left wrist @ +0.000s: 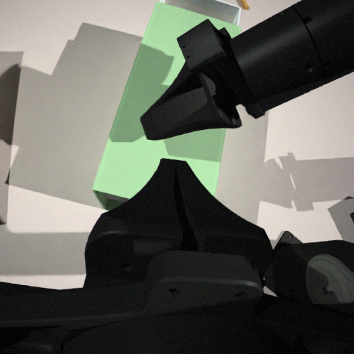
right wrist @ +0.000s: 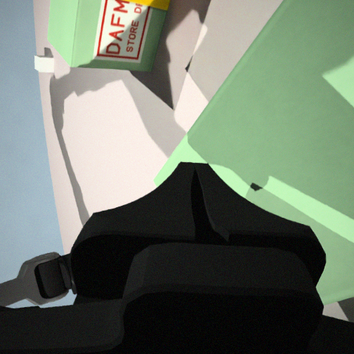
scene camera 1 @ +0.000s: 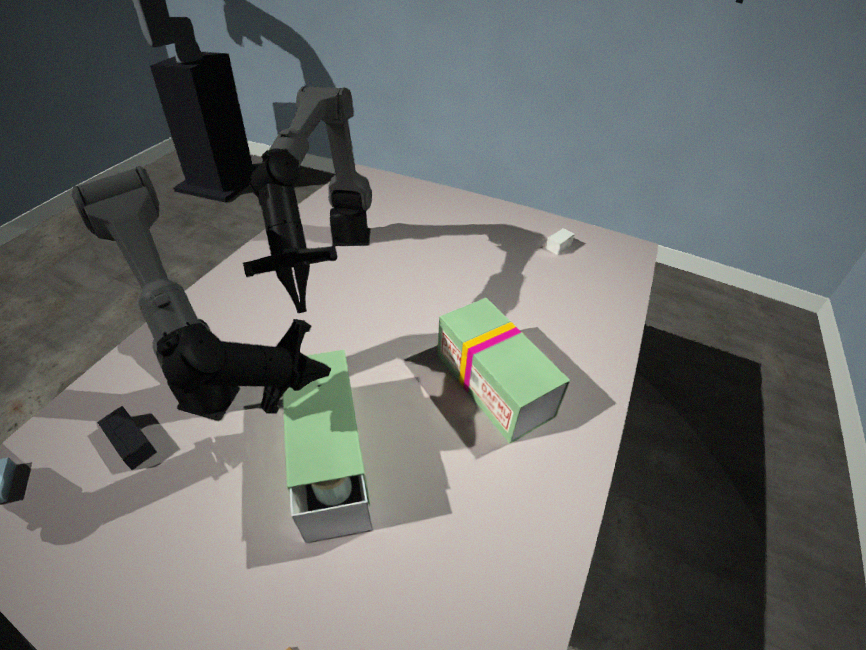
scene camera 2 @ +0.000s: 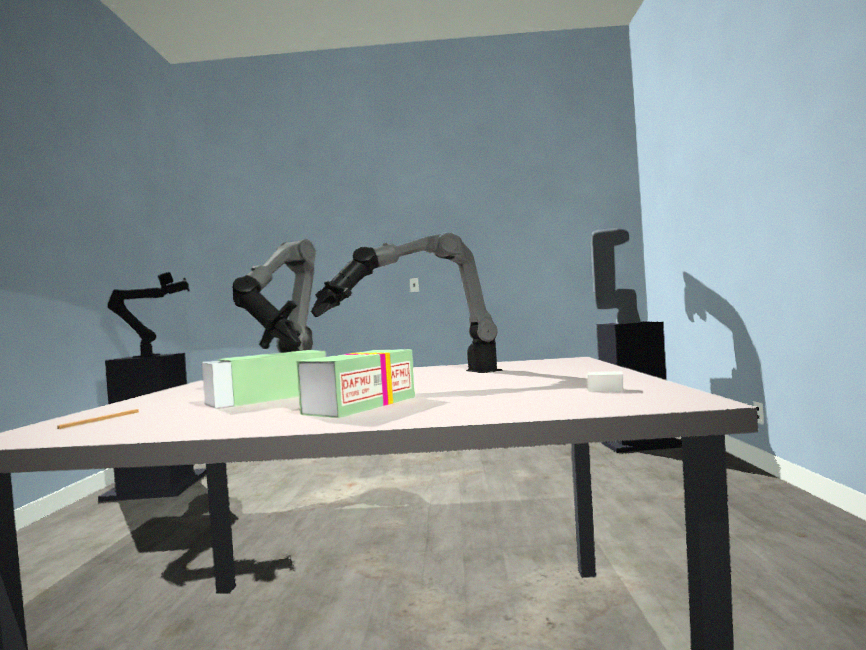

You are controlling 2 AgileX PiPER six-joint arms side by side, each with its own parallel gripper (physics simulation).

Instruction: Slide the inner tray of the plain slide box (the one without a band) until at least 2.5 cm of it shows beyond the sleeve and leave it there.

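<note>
The plain green slide box [scene camera 1: 323, 447] [scene camera 2: 262, 377] [left wrist: 132, 165] [right wrist: 300, 100] lies flat. Its pale inner tray [scene camera 1: 332, 523] [scene camera 2: 217, 383] [left wrist: 215, 6] sticks out of the sleeve's near end in scene camera 1, with a rounded pale object [scene camera 1: 330, 491] partly visible inside. My right gripper [scene camera 1: 328, 368] [scene camera 2: 297, 342] [left wrist: 147, 129] [right wrist: 192, 181] is shut and empty, over the sleeve's other half. My left gripper [scene camera 1: 301, 308] [scene camera 2: 316, 312] [left wrist: 171, 175] is shut and empty, above and beyond the sleeve's far end in scene camera 1. Neither gripper appears to touch the box.
A green box with a yellow and magenta band [scene camera 1: 517, 370] [scene camera 2: 356, 381] [right wrist: 85, 30] lies beside the plain one. A white block [scene camera 1: 559, 241] [scene camera 2: 605, 381] [right wrist: 44, 63], a dark block [scene camera 1: 125, 437], a pale blue block [scene camera 1: 5, 479] and an orange stick [scene camera 2: 97, 419] [left wrist: 243, 4] are also on the table.
</note>
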